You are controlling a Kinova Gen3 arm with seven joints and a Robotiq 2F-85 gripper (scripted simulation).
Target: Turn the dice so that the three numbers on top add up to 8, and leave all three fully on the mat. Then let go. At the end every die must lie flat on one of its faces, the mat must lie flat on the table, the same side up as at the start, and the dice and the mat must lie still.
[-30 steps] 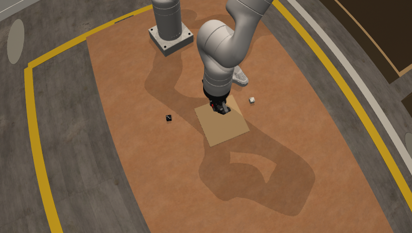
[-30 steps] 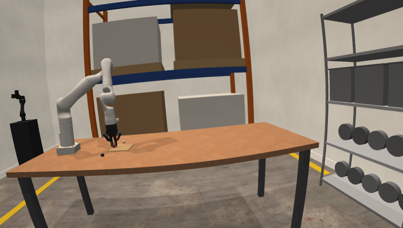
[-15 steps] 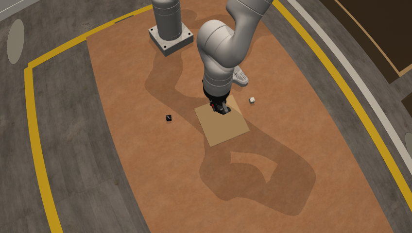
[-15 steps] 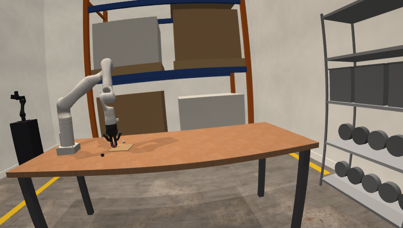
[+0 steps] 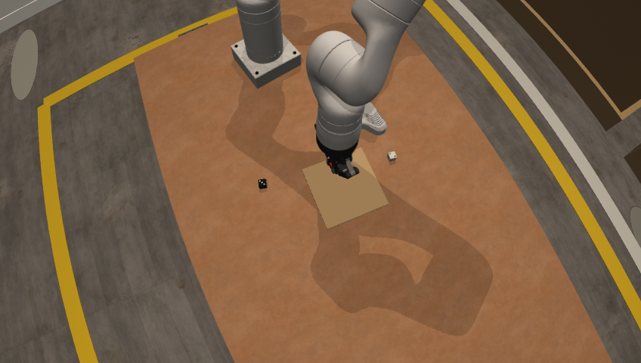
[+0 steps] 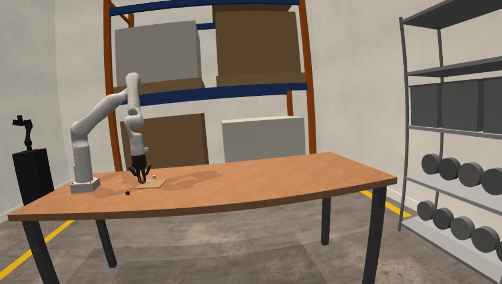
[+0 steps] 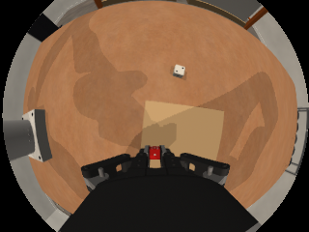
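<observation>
The red die is 10 mm below my hand. Round my hand: black die (140 mm to the right, 60 mm behind, 20 mm below); then tan mat (50 mm ahead, 30 mm below, 10 mm to the right); then white die (120 mm to the left, 50 mm ahead, 20 mm below).
</observation>
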